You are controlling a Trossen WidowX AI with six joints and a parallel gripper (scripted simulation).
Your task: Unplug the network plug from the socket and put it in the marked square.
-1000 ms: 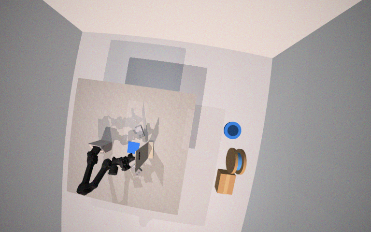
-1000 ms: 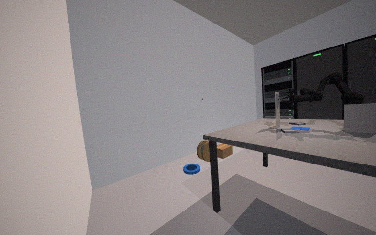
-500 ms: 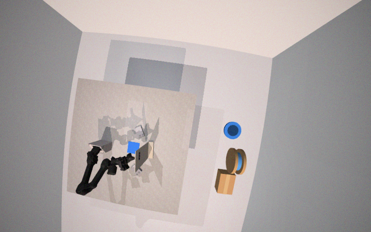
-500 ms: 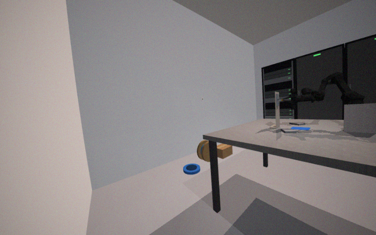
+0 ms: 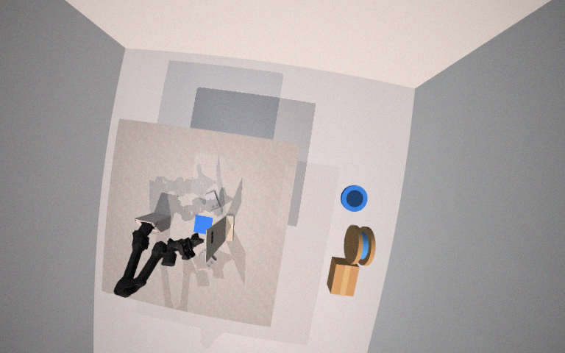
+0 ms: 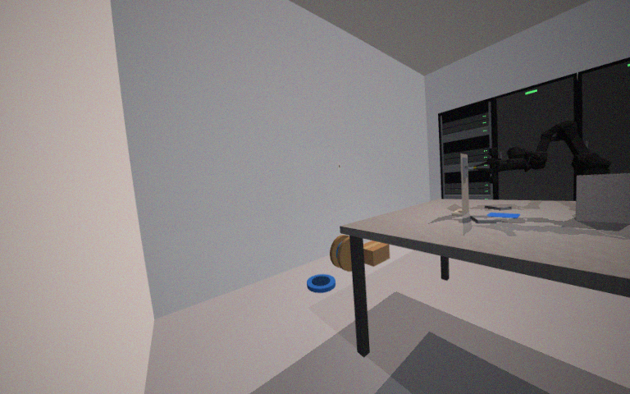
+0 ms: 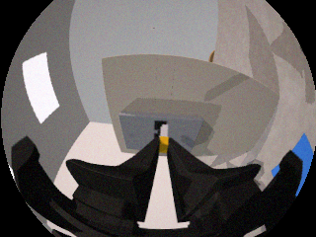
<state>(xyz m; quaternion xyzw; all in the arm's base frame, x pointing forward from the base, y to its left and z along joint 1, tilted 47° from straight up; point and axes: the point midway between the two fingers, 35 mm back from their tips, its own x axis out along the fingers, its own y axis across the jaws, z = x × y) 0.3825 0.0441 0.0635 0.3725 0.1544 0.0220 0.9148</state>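
My gripper tip is now 260 mm above the blue marked square and 120 mm past it. The rest, counted from my gripper tip: upright panel: 100 mm below, 50 mm ahead, 10 mm to the left; network plug: 10 mm ahead.
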